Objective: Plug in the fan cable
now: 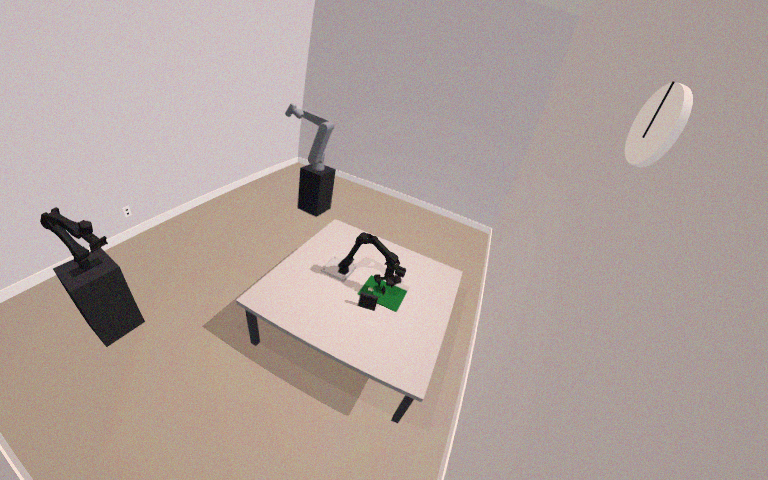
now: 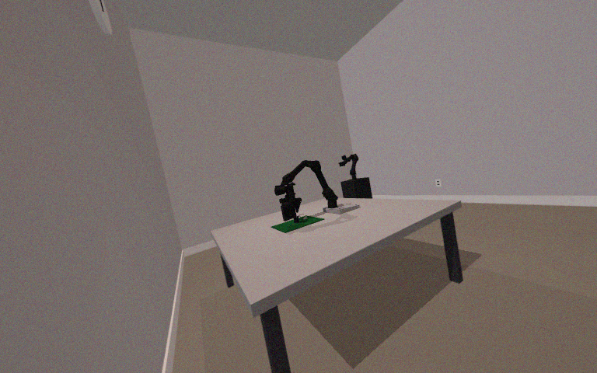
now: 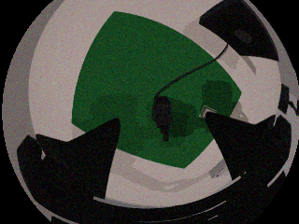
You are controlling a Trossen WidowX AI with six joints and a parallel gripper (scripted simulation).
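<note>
The black plug is 40 mm below my gripper tip, 10 mm to the left of it and 10 mm behind it. The rest, counted from my gripper tip: pale header 90 mm behind, 70 mm below, 30 mm to the right; black fan 180 mm to the right, 40 mm behind, 10 mm below; green board 80 mm below, 10 mm to the left, 10 mm behind.
</note>
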